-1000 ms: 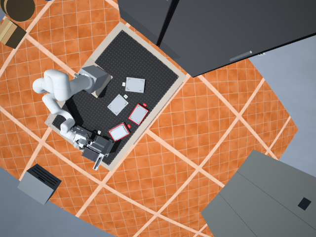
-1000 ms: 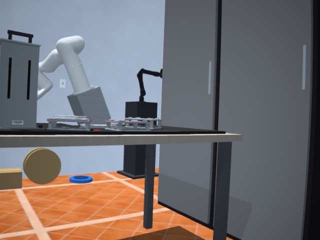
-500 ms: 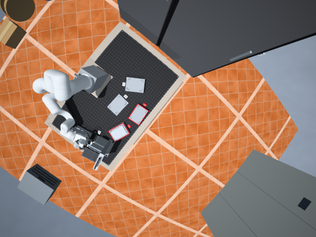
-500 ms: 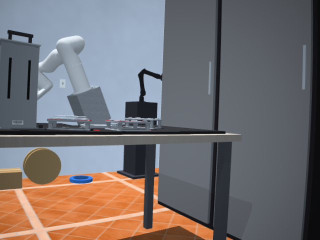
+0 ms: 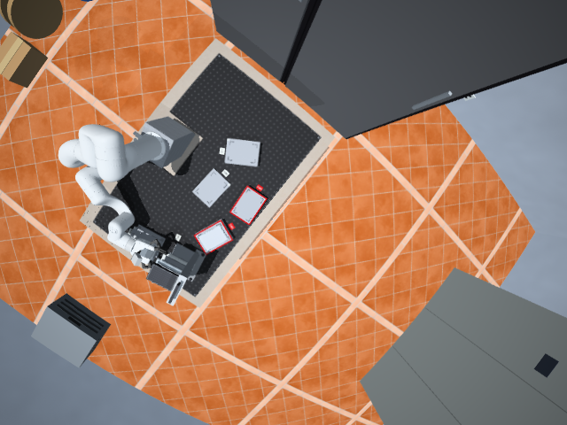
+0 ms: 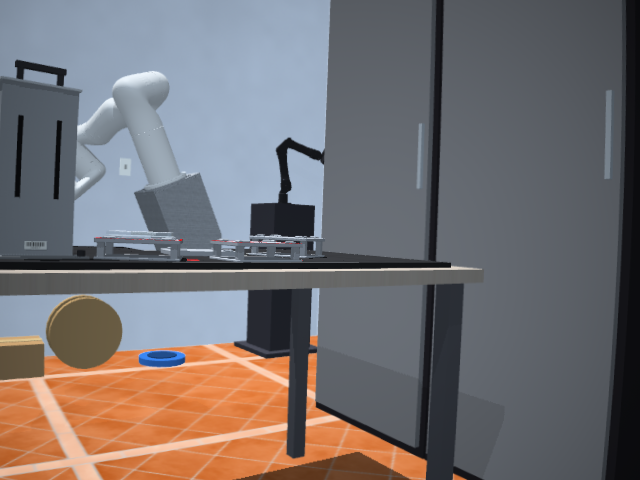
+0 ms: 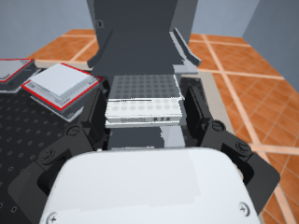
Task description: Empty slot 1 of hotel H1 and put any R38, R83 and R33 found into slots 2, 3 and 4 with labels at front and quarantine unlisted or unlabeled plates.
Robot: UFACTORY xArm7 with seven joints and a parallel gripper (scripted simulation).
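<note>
Right now the white well plate is 5 cm ahead of my hand, 2 cm below it and 1 cm to the left of it. From my hand the other things lie so: RG label: 24 cm behind, 13 cm below, 3 cm to the right; then plate labelled R83: 9 cm above, 5 cm ahead, 1 cm to the left; then black well plate: 14 cm above, 5 cm ahead, 1 cm to the left.
</note>
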